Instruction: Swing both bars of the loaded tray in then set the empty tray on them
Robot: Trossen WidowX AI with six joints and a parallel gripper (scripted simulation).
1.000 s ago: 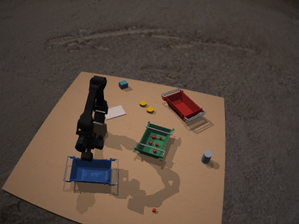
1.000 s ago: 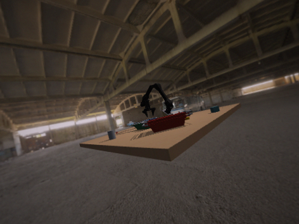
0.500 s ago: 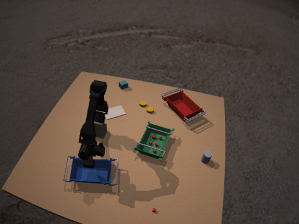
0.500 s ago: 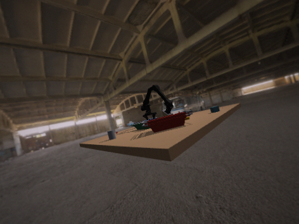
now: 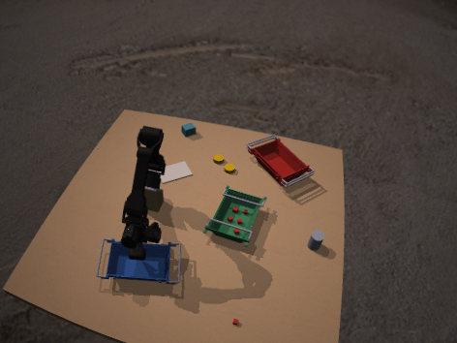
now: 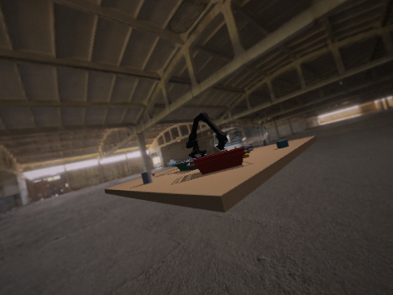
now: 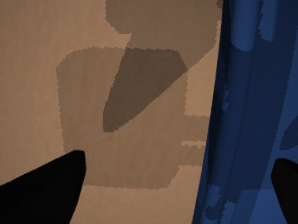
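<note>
Now: the blue tray 70 mm to the right of my gripper tip, 30 mm above it and 20 mm ahead of it. Round my gripper tip: grey cylinder (660 mm ahead, 230 mm to the left, 20 mm above); teal block (780 mm to the left, 70 mm behind, 10 mm above); white sheet (470 mm to the left, 30 mm behind, 10 mm below).
</note>
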